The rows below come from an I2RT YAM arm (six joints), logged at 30 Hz.
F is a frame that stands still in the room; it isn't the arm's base.
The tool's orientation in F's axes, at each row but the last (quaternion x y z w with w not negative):
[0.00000 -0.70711 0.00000 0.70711]
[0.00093 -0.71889 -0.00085 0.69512]
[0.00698 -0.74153 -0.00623 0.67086]
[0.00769 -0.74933 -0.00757 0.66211]
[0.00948 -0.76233 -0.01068 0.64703]
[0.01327 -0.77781 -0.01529 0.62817]
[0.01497 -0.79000 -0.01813 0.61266]
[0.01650 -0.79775 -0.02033 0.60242]
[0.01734 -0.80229 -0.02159 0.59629]
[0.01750 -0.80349 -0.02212 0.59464]
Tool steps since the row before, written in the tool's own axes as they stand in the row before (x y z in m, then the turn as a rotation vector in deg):
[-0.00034 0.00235 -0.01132 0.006 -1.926 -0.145]
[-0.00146 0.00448 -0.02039 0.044 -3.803 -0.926]
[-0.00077 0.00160 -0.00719 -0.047 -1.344 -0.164]
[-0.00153 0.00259 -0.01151 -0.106 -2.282 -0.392]
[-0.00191 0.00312 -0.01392 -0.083 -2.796 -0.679]
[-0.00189 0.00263 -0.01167 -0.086 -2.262 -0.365]
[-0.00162 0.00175 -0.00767 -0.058 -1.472 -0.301]
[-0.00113 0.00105 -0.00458 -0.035 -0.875 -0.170]
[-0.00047 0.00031 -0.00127 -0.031 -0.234 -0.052]
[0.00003 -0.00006 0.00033 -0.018 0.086 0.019]
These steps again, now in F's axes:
[0.01132 0.00235 -0.00034 0.145 -1.926 0.006]
[0.02043 0.00449 -0.00076 0.925 -3.803 0.066]
[0.00723 0.00162 -0.00002 0.171 -1.343 -0.055]
[0.01161 0.00261 -0.00005 0.405 -2.280 -0.106]
[0.01404 0.00312 0.00047 0.685 -2.795 -0.051]
[0.01180 0.00262 0.00071 0.378 -2.259 -0.099]
[0.00783 0.00174 0.00042 0.308 -1.471 -0.050]
[0.00471 0.00105 0.00022 0.175 -0.874 -0.033]
[0.00135 0.00032 -0.00007 0.059 -0.233 -0.028]
[-0.00032 -0.00006 -0.00007 -0.013 0.087 -0.018]

